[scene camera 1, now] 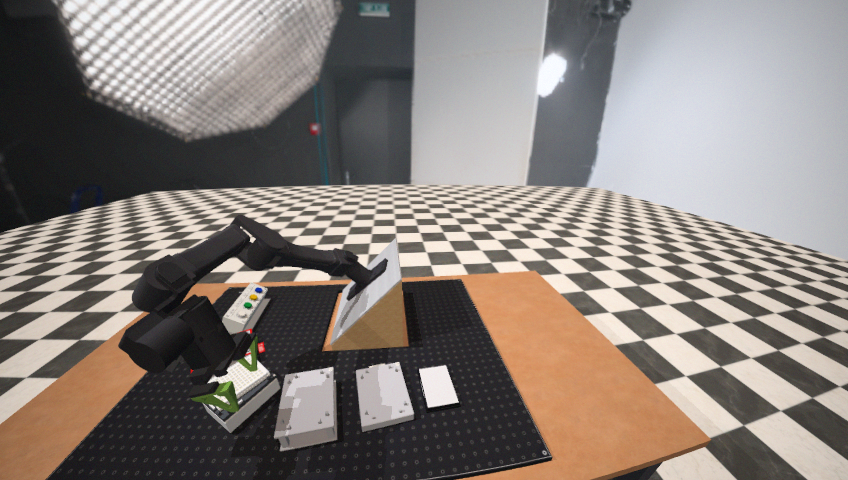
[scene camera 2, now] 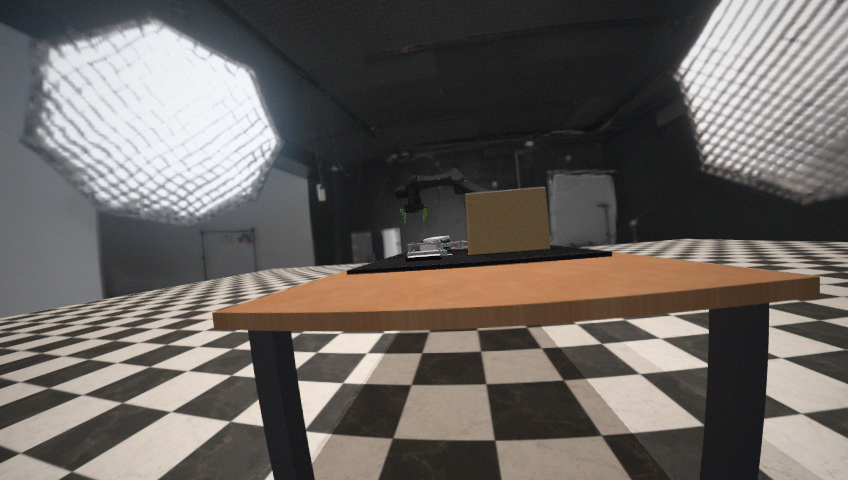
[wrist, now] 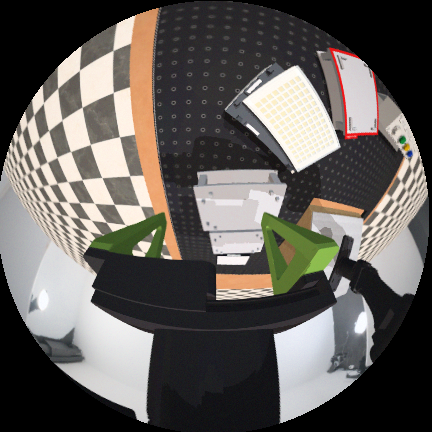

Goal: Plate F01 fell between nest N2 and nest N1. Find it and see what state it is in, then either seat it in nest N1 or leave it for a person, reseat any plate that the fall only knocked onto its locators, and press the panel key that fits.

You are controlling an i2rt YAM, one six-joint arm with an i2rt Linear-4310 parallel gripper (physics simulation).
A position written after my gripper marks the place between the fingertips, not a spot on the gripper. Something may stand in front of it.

Note:
My gripper [scene camera 1: 245,389] is open, holding nothing. Also in view: a button box [scene camera 1: 244,313].
My gripper also shows in the wrist view [wrist: 213,217].

